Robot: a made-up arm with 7 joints.
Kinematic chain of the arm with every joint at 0, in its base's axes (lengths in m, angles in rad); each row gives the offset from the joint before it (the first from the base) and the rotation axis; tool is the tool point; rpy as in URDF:
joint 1: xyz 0 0 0 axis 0.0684 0.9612 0.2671
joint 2: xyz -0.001 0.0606 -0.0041 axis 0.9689 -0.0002 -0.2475
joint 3: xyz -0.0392 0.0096 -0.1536 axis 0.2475 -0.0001 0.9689
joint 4: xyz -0.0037 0 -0.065 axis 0.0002 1 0
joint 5: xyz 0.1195 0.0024 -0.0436 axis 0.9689 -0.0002 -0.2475
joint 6: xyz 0.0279 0 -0.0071 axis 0.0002 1 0
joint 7: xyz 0.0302 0 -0.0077 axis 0.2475 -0.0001 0.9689
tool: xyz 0 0 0 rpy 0 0.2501 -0.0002
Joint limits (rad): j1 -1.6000..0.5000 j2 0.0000..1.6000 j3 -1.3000..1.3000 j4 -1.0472..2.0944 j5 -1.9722..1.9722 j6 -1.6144..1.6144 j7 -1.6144..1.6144
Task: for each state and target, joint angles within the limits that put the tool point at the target. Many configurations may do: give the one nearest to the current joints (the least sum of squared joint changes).
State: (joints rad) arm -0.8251 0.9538 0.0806 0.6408 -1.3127 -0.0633 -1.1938
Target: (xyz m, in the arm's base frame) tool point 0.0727 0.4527 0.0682
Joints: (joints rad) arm -0.3464 1.6000 0.6825 1.2534 -1.3745 -0.5410 -1.1938
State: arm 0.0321 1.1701 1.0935 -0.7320 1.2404 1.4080 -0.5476
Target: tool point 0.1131 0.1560 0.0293
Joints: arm 0.2936 1.5897 0.4487 -1.0298 1.2136 1.1162 -0.5476
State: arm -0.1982 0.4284 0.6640 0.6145 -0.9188 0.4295 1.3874
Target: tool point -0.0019 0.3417 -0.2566
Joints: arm 0.1480 0.5488 0.8156 0.6017 -0.9128 0.4180 1.3874
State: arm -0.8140 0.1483 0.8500 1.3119 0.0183 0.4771 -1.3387
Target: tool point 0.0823 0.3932 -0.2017
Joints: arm -0.2747 0.7390 1.1217 0.8009 0.0520 0.4700 -1.3387
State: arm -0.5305 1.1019 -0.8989 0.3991 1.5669 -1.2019 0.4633
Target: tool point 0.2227 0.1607 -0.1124
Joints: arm -0.7493 1.2289 -0.7282 -0.2358 1.4458 -1.2497 0.4633
